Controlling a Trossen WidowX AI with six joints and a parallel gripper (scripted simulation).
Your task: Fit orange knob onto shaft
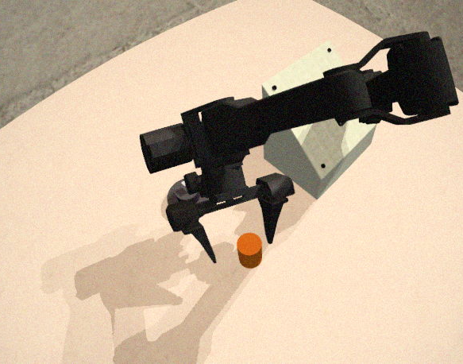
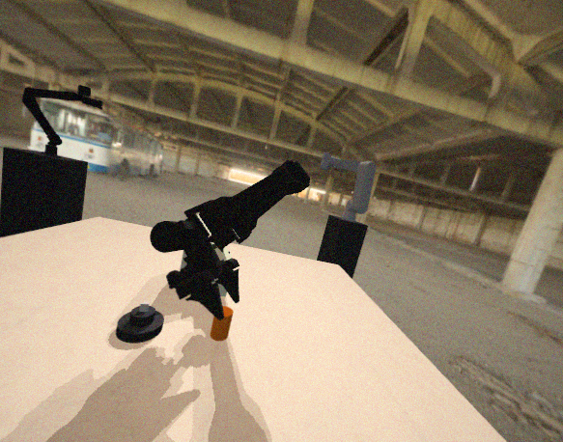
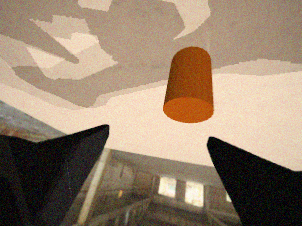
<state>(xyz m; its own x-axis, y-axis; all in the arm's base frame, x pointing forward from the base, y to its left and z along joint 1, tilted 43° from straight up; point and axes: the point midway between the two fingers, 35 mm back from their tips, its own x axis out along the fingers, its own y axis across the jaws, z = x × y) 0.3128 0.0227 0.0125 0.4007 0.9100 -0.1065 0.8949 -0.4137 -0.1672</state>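
Right now my gripper tip is 20 mm past the orange knob, 10 mm to the left of it and 30 mm above it. The rest, counted from my gripper tip: dark round pedestal 30 mm behind, 170 mm to the right, 50 mm below.
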